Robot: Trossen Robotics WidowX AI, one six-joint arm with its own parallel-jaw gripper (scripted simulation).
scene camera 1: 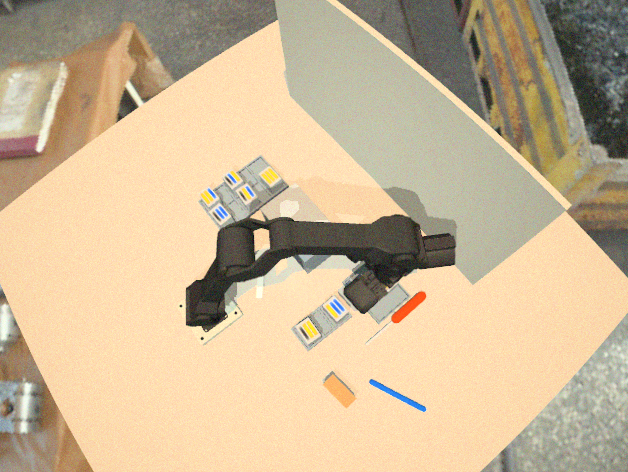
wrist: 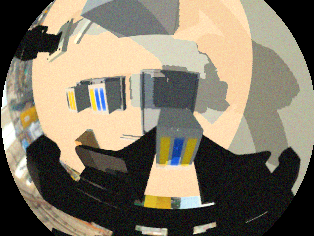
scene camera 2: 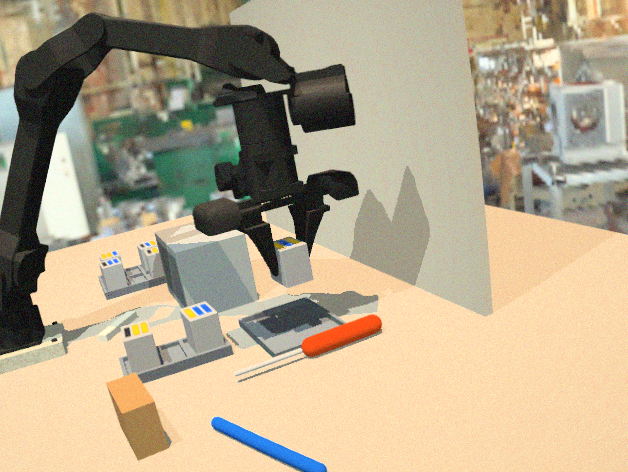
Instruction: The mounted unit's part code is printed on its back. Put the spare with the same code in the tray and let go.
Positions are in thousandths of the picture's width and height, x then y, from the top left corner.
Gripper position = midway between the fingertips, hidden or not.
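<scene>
I am holding a grey spare (scene camera 2: 469, 567) in my gripper (scene camera 2: 463, 573) (scene camera 1: 611, 596) (wrist: 556, 553). I see a tray (scene camera 2: 450, 698) (scene camera 1: 619, 645) (wrist: 553, 379) here as well. A red-handled screwdriver (scene camera 2: 515, 726) is also in my sight.
</scene>
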